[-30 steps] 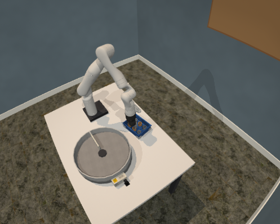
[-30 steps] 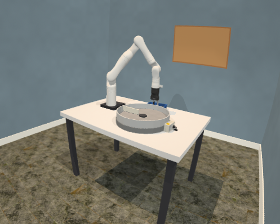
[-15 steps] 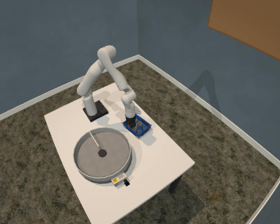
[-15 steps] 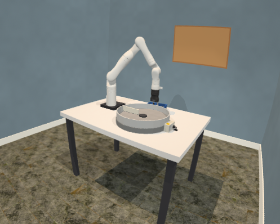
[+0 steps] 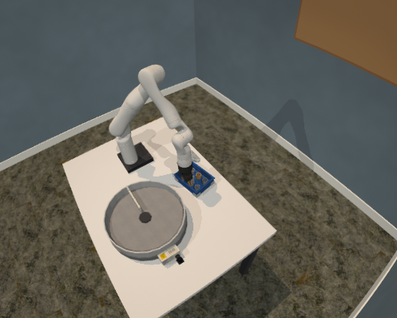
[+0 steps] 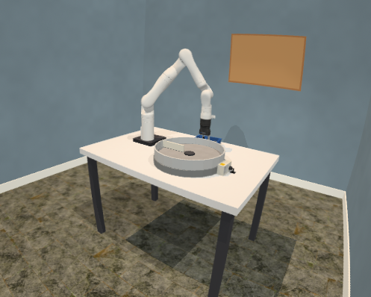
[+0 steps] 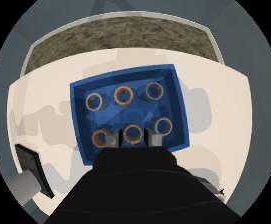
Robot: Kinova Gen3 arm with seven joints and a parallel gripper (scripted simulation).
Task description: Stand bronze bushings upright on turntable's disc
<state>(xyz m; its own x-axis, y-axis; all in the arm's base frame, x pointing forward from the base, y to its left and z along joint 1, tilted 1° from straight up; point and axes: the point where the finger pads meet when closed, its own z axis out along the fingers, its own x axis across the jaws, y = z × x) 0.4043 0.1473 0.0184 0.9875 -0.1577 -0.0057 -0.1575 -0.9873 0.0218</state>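
My hand is 30 mm to the right of the blue crate and 30 mm above it. Round my hand: grey turntable disc (20 mm ahead, 340 mm to the right).
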